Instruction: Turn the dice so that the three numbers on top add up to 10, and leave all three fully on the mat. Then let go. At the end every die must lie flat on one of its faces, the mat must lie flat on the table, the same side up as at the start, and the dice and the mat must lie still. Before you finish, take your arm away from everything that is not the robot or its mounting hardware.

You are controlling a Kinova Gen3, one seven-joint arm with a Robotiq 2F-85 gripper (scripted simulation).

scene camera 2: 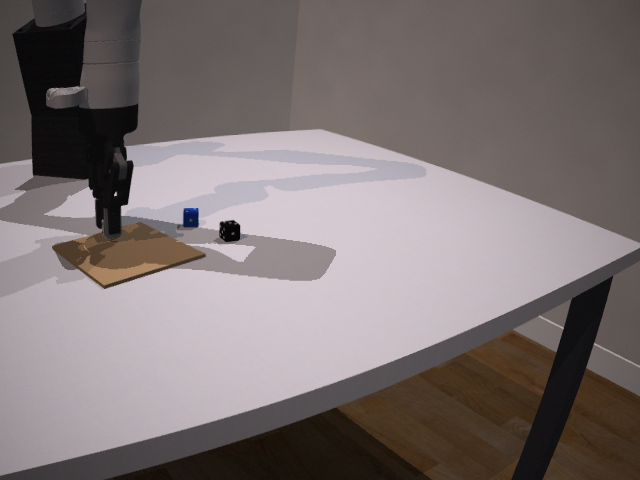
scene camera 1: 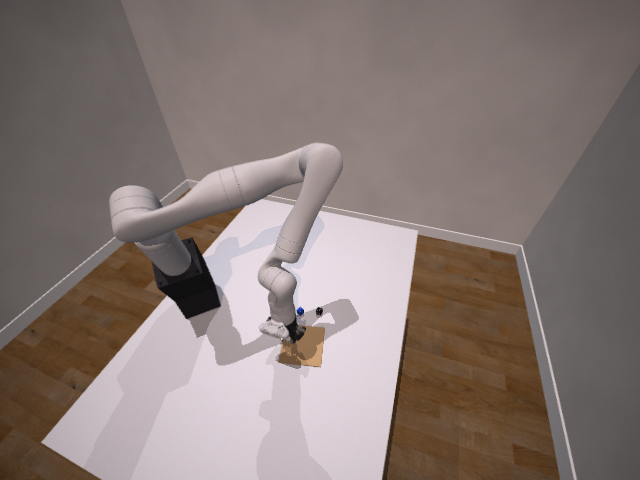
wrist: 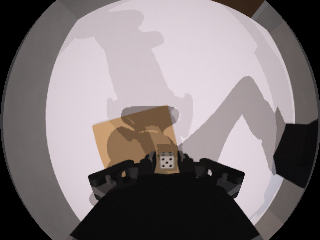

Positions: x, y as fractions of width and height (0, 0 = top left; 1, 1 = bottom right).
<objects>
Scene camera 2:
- my gripper: 0.17, 0.48
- tan mat: 0.22, 0.52
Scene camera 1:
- tan mat: 0.48, 0.73
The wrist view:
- my gripper: 0.52, 0.66
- tan mat: 0.41, 0.57
</objects>
